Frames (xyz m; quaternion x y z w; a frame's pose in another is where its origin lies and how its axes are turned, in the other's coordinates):
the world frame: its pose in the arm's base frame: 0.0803 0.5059 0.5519 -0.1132 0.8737 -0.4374 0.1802
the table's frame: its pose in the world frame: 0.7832 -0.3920 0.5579 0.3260 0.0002 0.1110 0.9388
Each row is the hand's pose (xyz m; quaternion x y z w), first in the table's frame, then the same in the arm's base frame.
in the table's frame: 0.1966 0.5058 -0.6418 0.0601 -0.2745 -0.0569 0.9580
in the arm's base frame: -0.5295 0.1942 -0.1779 -0.1620 0.5537 -0.7167 0.3918
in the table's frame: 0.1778 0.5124 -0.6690 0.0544 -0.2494 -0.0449 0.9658
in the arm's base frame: -0.5182 0.2259 -0.1772 -0.1378 0.5687 -0.7138 0.3849
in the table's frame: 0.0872 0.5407 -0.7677 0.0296 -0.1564 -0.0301 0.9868
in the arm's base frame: -0.4562 0.3478 -0.1692 -0.0700 0.6229 -0.7024 0.3373
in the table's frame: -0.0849 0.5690 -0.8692 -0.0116 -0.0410 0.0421 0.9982
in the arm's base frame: -0.3244 0.4947 -0.1271 0.0479 0.6844 -0.6576 0.3113
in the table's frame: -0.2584 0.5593 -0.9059 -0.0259 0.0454 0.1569 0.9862
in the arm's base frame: -0.1887 0.5768 -0.0473 0.1812 0.7020 -0.6062 0.3269
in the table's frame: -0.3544 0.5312 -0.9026 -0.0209 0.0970 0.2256 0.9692
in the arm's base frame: -0.1162 0.5978 0.0185 0.2639 0.6966 -0.5780 0.3331
